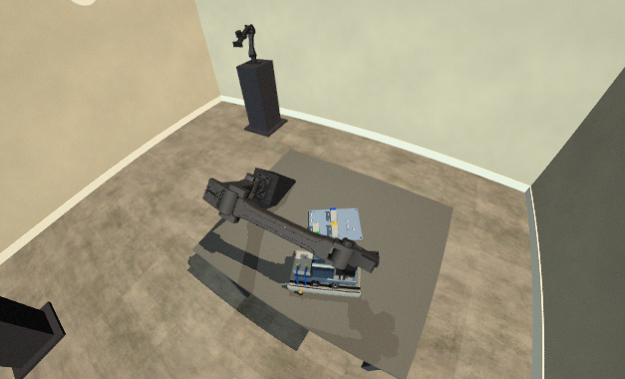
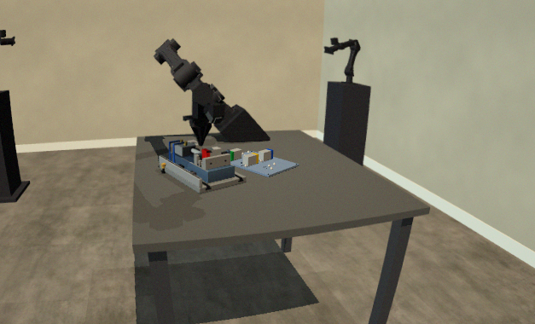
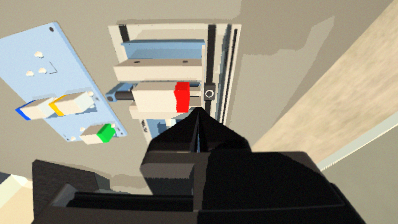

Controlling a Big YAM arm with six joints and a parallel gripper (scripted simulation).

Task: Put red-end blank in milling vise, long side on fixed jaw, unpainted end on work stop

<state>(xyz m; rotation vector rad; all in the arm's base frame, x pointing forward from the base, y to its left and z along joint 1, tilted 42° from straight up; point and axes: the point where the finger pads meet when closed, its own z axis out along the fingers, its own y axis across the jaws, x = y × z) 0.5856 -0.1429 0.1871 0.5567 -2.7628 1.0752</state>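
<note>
The grey bar with red end is 4 cm to the left of my hand, 4 cm below it and 1 cm behind it. Also, from my hand: fixed jaw 6 cm below, 5 cm to the left, 1 cm ahead; then moving jaw 6 cm below, 4 cm behind, 3 cm to the left; then work stop rod 8 cm to the left, 5 cm below, 4 cm behind.
</note>
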